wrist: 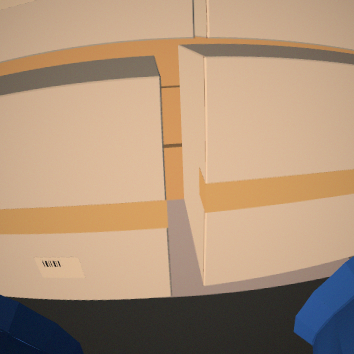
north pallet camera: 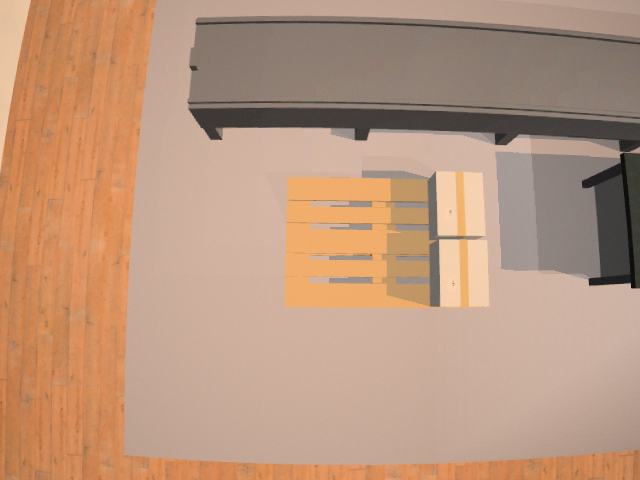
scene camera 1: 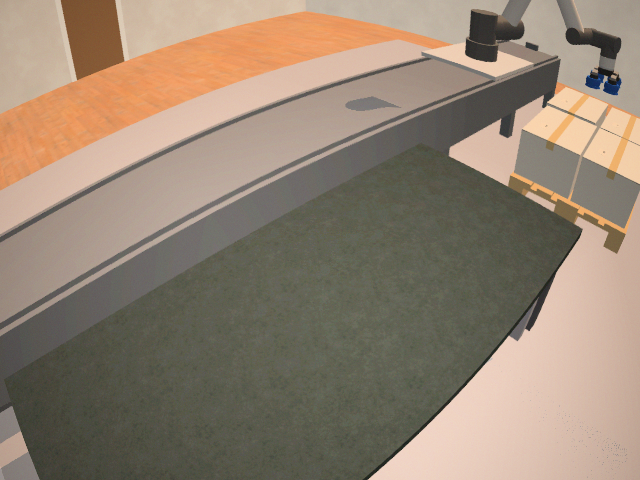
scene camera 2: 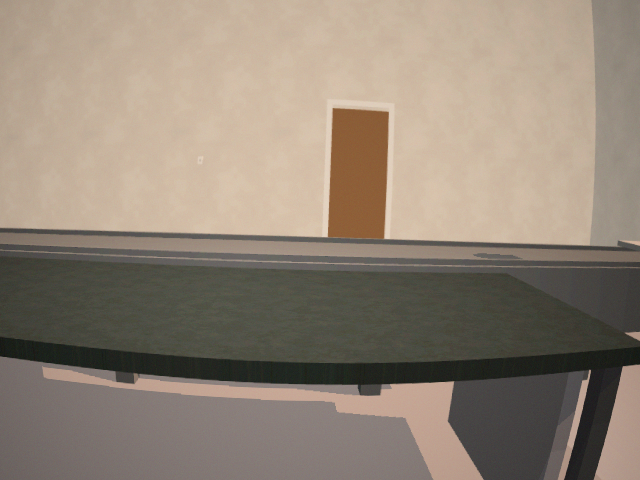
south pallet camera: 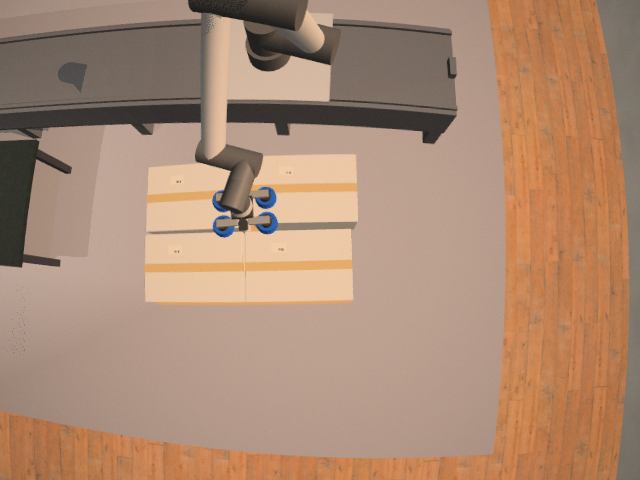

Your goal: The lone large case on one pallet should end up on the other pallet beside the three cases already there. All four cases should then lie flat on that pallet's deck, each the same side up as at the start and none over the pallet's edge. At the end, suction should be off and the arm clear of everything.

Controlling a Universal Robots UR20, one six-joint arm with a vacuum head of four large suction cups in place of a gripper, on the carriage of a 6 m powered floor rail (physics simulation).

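Places are measured from the arm's base along level axes (x ahead, y left, z up), in metres.
Pixels of known places: hand, tool point: [wrist: 179, 249] [scene camera 1: 603, 85]; arm's base, link origin: [scene camera 1: 481, 56] [south pallet camera: 269, 53].
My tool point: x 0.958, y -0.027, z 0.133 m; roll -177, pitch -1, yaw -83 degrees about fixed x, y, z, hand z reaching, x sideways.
Observation:
Ahead of a thing's pixels: the offset from my tool point to its top centre. Level surfaces: height alone.
Four large cream cases with orange tape sit on the south pallet [scene camera 1: 594, 220] [south pallet camera: 253, 303] [wrist: 172, 117], tape side up. In the south pallet view, the upper-right case {0.197 m back, 0.264 m left, 0.265 m down} [south pallet camera: 320, 206] [scene camera 1: 578, 100] [wrist: 80, 145] sits slightly nearer the rail than the upper-left case {0.131 m back, 0.354 m right, 0.265 m down} [south pallet camera: 178, 214] [scene camera 1: 550, 122] [wrist: 280, 120], with a narrow gap between them. The lower-left case {0.265 m ahead, 0.327 m right, 0.265 m down} [south pallet camera: 191, 286] and lower-right case {0.223 m ahead, 0.253 m left, 0.265 m down} [south pallet camera: 299, 284] stand beside them. The cases look flat; the rail-side deck edge under the upper-right case is hidden. My suction head [scene camera 1: 604, 82] [south pallet camera: 245, 210] hangs above the gap, holding nothing, cups apart from the case tops.
The north pallet [north pallet camera: 330, 294] carries two smaller taped cases [north pallet camera: 473, 206] [north pallet camera: 475, 273] at its right end. The rail [scene camera 1: 289, 180] [north pallet camera: 320, 67] runs beside both pallets, with the carriage [south pallet camera: 310, 85] at the south end. A dark green table {0.173 m down} [scene camera 1: 310, 310] [scene camera 2: 310, 315] stands between the pallets.

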